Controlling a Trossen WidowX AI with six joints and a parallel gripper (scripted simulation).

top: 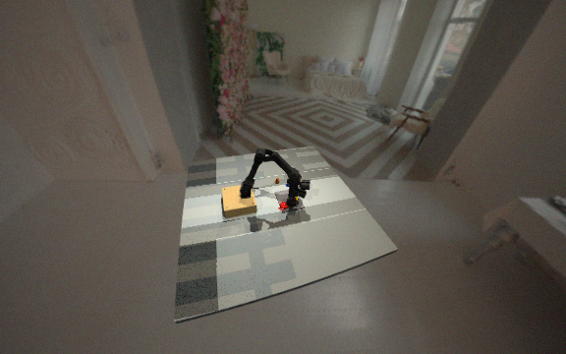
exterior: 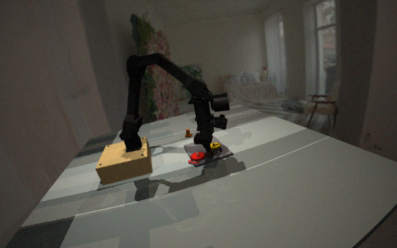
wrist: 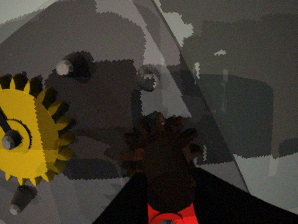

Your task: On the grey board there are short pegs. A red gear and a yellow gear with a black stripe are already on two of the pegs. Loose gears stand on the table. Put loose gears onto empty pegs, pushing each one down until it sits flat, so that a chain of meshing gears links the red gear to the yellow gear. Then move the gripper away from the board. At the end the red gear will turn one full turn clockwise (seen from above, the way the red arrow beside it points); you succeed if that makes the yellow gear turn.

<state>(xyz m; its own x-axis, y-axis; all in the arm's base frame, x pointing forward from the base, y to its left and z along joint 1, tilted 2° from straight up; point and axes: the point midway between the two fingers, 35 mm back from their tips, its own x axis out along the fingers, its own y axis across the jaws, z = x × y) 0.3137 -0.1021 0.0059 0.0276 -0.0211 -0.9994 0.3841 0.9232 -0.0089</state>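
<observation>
Now: gripper tip 50 mm past the red gear, 20 mm to the right of it and 30 mm above it. The rest, counted from my gripper tip: orange gear 40 mm behind, 290 mm to the left, 30 mm below; then blue gear 40 mm ahead, 230 mm to the left, 30 mm below; then yellow gear 40 mm ahead, 70 mm to the left, 30 mm below.
</observation>
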